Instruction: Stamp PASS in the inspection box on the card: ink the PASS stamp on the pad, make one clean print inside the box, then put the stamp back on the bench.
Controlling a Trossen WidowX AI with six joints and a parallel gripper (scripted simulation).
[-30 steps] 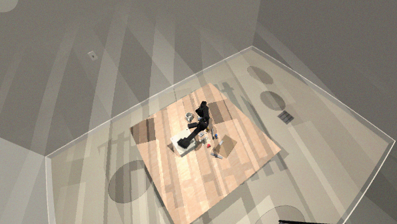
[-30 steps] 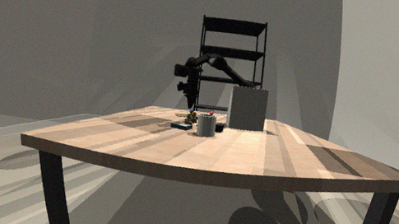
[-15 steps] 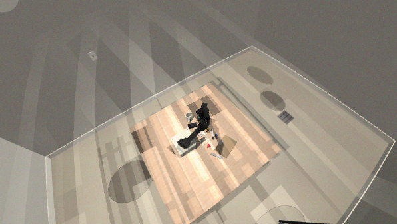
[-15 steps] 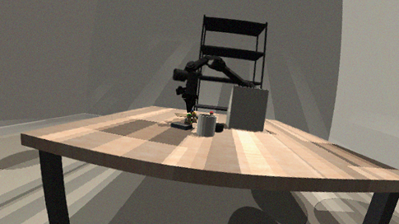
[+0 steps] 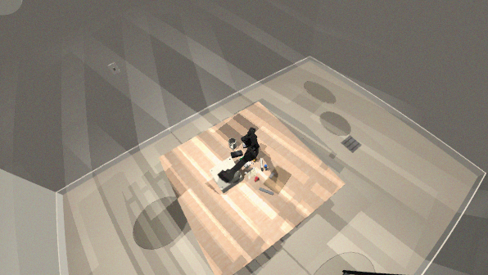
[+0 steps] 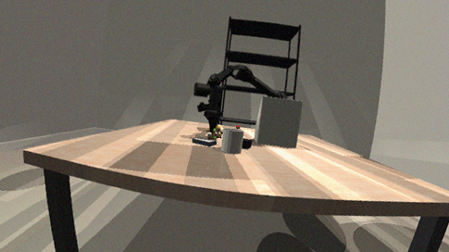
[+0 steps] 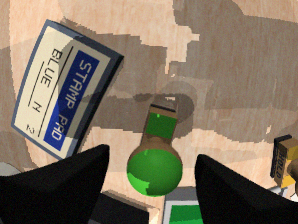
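Right now my gripper tip is 30 mm above the green-knobbed PASS stamp. Round my gripper tip: yellow-knobbed stamp 30 mm behind, 120 mm to the right, 30 mm below; then green ink pad 100 mm behind, 40 mm to the right, 40 mm below; then blue-labelled stamp pad tin 30 mm ahead, 70 mm to the left, 30 mm below.
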